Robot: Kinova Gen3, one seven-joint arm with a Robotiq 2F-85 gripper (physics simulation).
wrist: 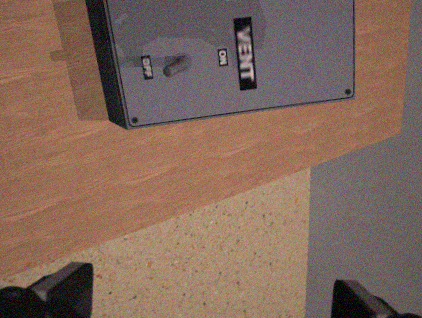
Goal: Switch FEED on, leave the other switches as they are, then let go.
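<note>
Part of a grey switch panel shows at the top of the wrist view, with its near edge and two corner screws in sight. A toggle switch stands on it between a small OFF label on the left and a small ON label on the right. Its tip leans toward the OFF side. A larger label beside it reads VENT. The FEED switch does not show in this view. My gripper is open at the bottom of the view, with its fingers wide apart and away from the panel.
The panel rests on a wooden table top, whose edge runs slanting across the view. Beyond that edge are a speckled beige surface and a grey area on the right. Shadows fall on the panel and on the wood to its left.
</note>
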